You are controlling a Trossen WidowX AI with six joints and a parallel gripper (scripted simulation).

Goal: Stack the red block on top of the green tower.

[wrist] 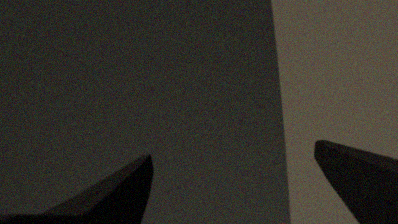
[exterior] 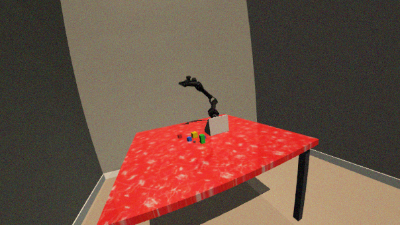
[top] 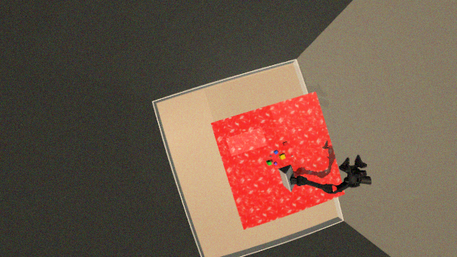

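Right now my gripper tip is 13 cm short of the red block, 24 cm to the right of it and 52 cm above it. Also, from my gripper tip: grey cube 6 cm ahead, 44 cm to the left, 53 cm below; then blue block 8 cm ahead, 37 cm to the left, 52 cm below; then yellow block 1 cm ahead, 32 cm to the left, 51 cm below.
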